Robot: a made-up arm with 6 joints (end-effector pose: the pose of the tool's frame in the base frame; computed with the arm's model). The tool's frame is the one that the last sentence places.
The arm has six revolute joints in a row. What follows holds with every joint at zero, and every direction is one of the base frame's.
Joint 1 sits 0.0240 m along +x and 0.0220 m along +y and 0.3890 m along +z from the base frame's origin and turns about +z.
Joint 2 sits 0.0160 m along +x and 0.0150 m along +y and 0.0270 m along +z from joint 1 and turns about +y.
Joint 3 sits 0.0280 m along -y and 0.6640 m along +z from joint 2 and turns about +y.
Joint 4 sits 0.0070 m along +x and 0.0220 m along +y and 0.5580 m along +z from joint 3 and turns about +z.
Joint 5 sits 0.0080 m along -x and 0.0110 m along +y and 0.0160 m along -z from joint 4 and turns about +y.
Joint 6 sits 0.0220 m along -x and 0.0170 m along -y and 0.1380 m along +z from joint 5 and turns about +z.
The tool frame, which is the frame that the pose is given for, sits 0.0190 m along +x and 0.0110 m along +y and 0.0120 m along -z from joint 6; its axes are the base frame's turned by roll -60.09, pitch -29.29 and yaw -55.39 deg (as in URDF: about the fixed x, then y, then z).
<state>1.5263 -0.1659 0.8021 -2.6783 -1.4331 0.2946</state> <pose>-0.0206 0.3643 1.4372 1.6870 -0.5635 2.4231</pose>
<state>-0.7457 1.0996 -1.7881 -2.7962 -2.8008 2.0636</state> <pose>0.2958 -0.2184 1.0464 2.8020 -0.2379 -1.3446</pose>
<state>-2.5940 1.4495 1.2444 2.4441 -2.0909 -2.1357</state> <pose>-0.6601 -0.3511 0.0361 2.8732 -1.1067 0.4768</pose>
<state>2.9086 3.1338 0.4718 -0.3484 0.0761 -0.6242</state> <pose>0.2988 -0.0440 -0.8426 1.4672 0.5973 1.3750</pose>
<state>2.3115 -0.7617 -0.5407 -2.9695 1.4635 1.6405</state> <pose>0.7410 -0.7289 0.9537 1.6267 0.6527 1.3917</pose>
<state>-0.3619 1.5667 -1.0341 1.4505 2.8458 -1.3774</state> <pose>0.9031 -0.2659 0.7666 2.7589 0.6548 0.5882</pose>
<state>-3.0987 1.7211 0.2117 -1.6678 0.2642 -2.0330</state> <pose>-1.2802 -0.0407 0.0995 0.7849 0.1975 -2.2826</pose>
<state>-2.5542 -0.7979 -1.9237 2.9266 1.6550 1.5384</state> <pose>0.5235 0.3286 0.3187 2.8287 -0.5170 -2.9941</pose>
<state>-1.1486 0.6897 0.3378 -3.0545 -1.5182 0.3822</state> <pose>0.4318 -0.8628 1.0861 1.8425 -0.0406 -0.6029</pose>
